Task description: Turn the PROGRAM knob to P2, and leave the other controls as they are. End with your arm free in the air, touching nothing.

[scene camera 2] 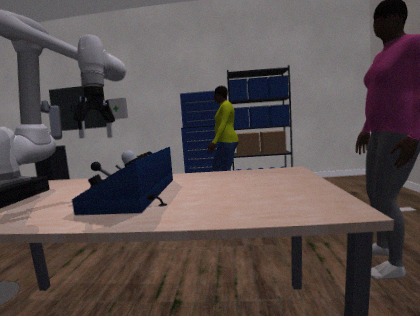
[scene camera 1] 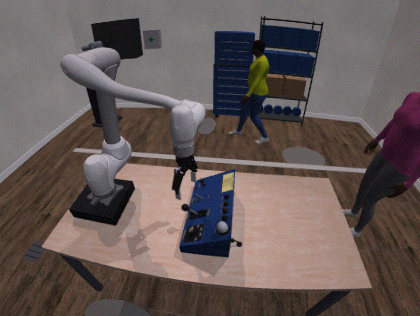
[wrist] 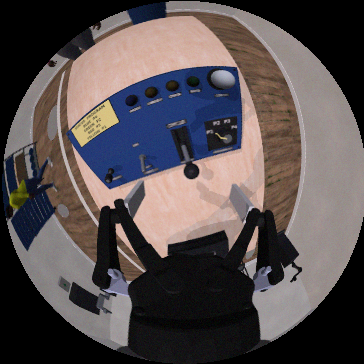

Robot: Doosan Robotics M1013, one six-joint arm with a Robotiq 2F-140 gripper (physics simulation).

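Pixels of known places: gripper, between the fingertips: (scene camera 2: 97, 137) (scene camera 1: 186, 189) (wrist: 187, 189); arm's base, origin of its link: (scene camera 2: 3, 183) (scene camera 1: 105, 193).
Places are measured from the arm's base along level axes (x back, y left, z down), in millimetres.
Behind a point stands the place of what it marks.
Note:
The blue control panel (scene camera 1: 212, 200) @[x -684, y 117, z -51 mm] (scene camera 2: 157, 172) @[x -804, y 94, z -21 mm] (wrist: 165, 110) @[x -721, y 53, z -64 mm] stands on the table. Its PROGRAM knob (wrist: 227, 138) @[x -636, y -100, z -46 mm] sits on a black square with labels P1 to P4, near a corner of the face; its yellow pointer line points toward P1 in the wrist view. In scene camera 1 the knob's black square (scene camera 1: 194, 232) @[x -658, y -109, z -44 mm] is at the panel's near left, too small to read. My gripper (scene camera 1: 186, 187) @[x -574, y 29, z -187 mm] (scene camera 2: 96, 133) @[x -574, y 29, z -187 mm] (wrist: 187, 189) @[x -574, y 29, z -187 mm] is open and empty. It hangs in the air above the panel's left side toward the far end, apart from the controls.
A lever with a black ball (scene camera 1: 185, 207) @[x -571, y 0, z -83 mm] (scene camera 2: 95, 166) @[x -575, y -6, z -71 mm] (wrist: 191, 171) @[x -568, y 11, z -88 mm] sticks out beside the knob's square. A white dome (scene camera 1: 222, 227) @[x -794, y -98, z -130 mm] (scene camera 2: 129, 157) @[x -802, y -103, z -114 mm] (wrist: 222, 79) @[x -775, y -70, z -131 mm], coloured lamps, a toggle (wrist: 144, 164) @[x -591, y 130, z -41 mm] and a black knob (wrist: 109, 175) @[x -581, y 246, z -50 mm] are on the panel. A crank (scene camera 1: 237, 243) @[x -870, y -40, z 74 mm] (scene camera 2: 159, 201) @[x -875, y -47, z 61 mm] juts from its side.

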